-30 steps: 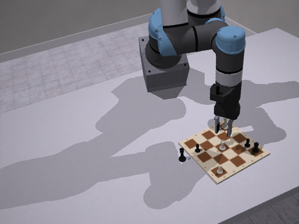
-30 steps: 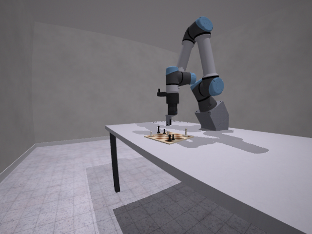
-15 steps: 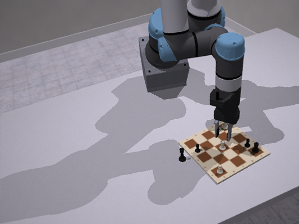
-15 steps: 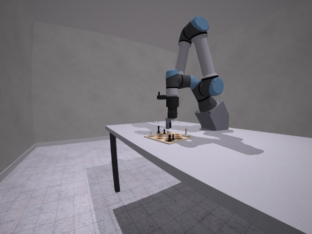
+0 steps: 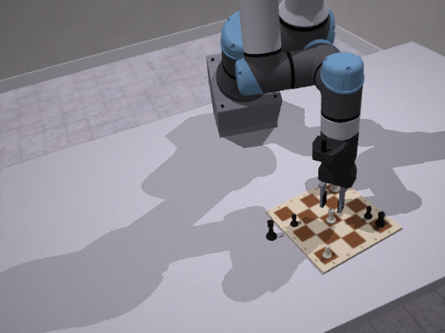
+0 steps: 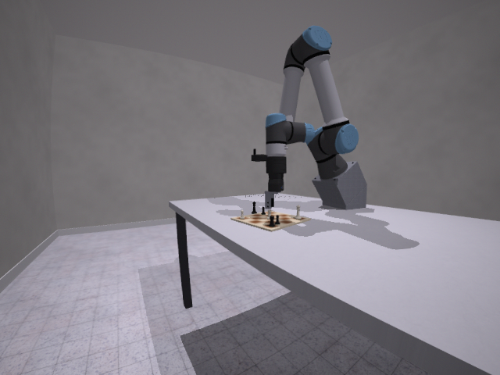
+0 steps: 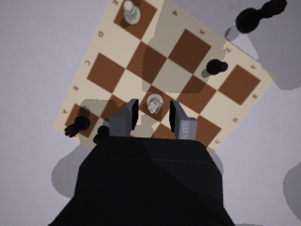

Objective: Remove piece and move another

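My hand is 60 mm above the chessboard. The rest, counted from my hand: white pawn: 80 mm ahead, 70 mm to the right, 50 mm below; then tall white piece: 80 mm to the left, 80 mm behind, 30 mm below.
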